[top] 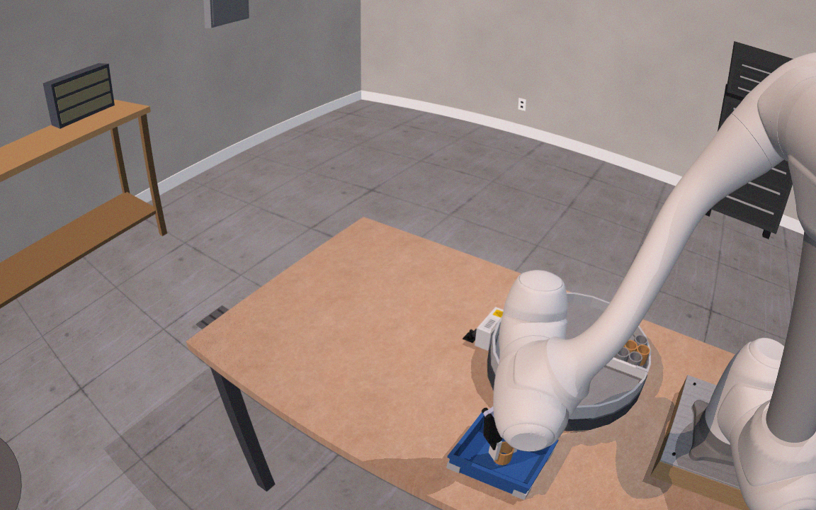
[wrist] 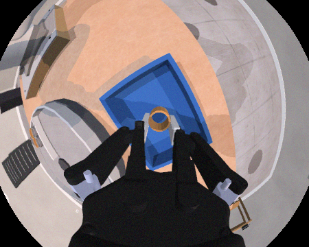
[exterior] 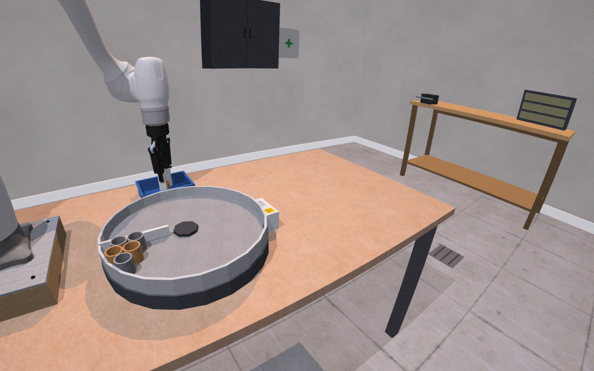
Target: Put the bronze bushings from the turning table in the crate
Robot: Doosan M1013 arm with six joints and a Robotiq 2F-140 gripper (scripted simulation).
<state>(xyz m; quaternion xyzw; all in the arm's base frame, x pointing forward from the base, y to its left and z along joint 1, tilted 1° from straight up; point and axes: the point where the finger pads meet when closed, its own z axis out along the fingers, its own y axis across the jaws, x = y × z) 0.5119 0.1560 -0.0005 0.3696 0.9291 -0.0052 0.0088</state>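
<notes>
My gripper is now 40 mm above the blue crate. From my hand the other things lie so: grey turning table (340 mm to the right, 70 mm behind, 10 mm below).
</notes>
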